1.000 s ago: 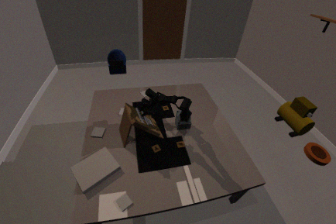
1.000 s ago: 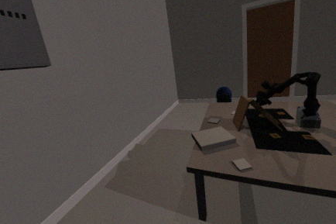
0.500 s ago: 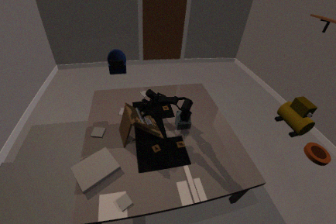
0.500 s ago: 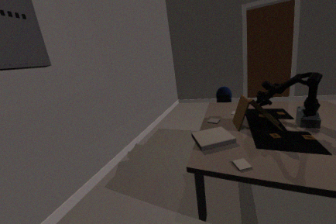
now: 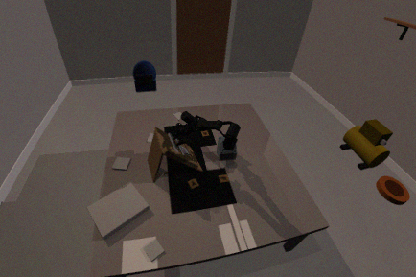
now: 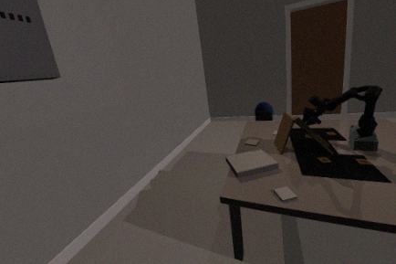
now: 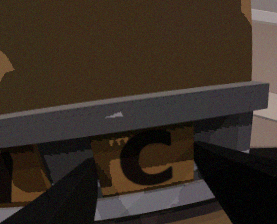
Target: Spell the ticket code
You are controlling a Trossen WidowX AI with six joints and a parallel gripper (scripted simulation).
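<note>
My gripper tip is now 6 cm past the white ticket, 3 cm to the right of it and 7 cm above it. The rest, counted from my gripper tip: tan letter tile: right at my gripper tip; then black mat: 16 cm behind, 4 cm to the left, 16 cm below; then pad: 37 cm ahead, 5 cm to the right, 16 cm below.
</note>
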